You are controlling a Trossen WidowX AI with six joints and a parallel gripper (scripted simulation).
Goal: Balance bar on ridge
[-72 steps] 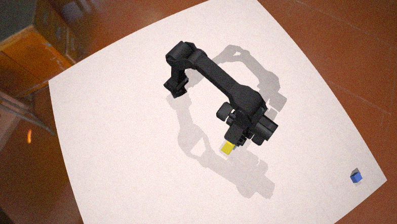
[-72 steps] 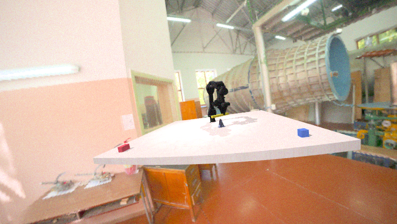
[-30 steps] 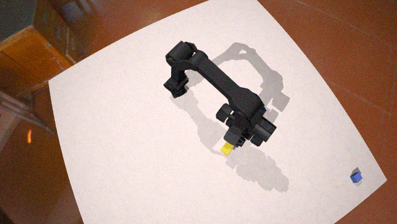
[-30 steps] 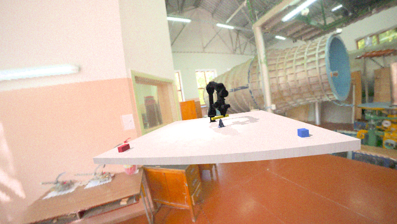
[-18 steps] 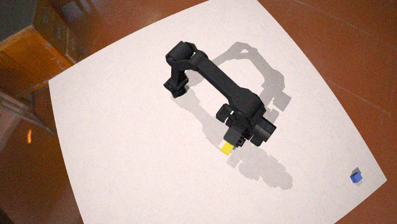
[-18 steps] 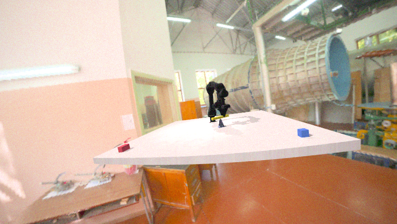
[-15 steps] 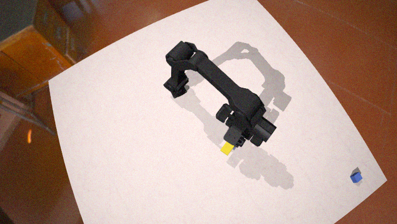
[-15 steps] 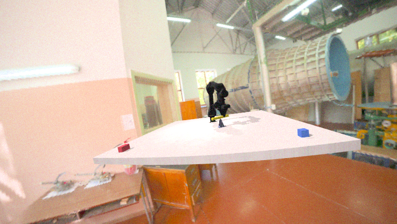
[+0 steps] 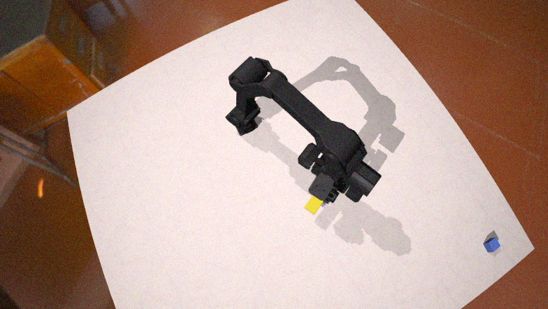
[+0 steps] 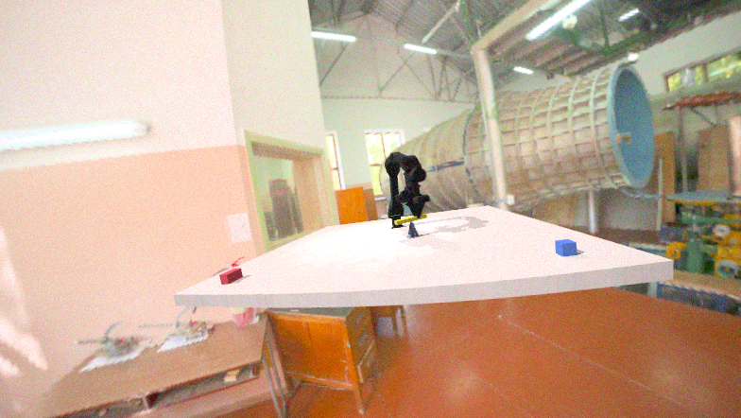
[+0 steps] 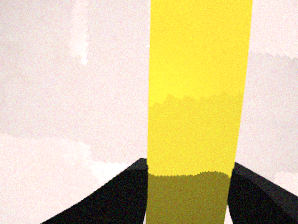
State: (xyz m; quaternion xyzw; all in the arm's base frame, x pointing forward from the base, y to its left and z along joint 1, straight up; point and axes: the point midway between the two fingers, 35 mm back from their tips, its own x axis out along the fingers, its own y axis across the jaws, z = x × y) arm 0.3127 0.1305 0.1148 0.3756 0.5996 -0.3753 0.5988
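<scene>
Now: gripper tip 3 cm to the left of the yellow bar and 1 cm short of it. Round my gripper tip: blue cube (43 cm ahead, 37 cm to the left, 6 cm below); then red block (63 cm to the right, 43 cm ahead, 6 cm below).
</scene>
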